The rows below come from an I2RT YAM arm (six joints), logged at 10 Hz.
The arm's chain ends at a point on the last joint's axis. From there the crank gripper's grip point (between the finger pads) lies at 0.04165 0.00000 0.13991 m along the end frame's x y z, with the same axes.
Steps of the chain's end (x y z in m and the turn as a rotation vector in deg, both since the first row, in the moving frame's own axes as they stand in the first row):
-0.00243, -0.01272, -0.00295, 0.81, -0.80, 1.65
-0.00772, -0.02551, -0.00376, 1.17, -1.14, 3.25
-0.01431, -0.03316, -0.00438, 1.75, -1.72, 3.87
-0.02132, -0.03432, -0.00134, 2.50, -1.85, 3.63
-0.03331, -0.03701, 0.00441, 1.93, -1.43, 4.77
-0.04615, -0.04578, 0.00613, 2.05, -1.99, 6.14
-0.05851, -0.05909, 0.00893, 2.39, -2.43, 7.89
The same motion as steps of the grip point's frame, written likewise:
-0.00438, -0.01353, -0.00239, 0.81, -0.80, 1.65
-0.01050, -0.02609, -0.00296, 1.17, -1.14, 3.25
-0.01848, -0.03478, -0.00322, 1.75, -1.72, 3.87
-0.02574, -0.03795, -0.00015, 2.50, -1.85, 3.63
-0.03676, -0.03842, 0.00538, 1.93, -1.43, 4.77
-0.05099, -0.04661, 0.00748, 2.05, -1.99, 6.14
-0.06445, -0.05963, 0.01056, 2.39, -2.43, 7.89

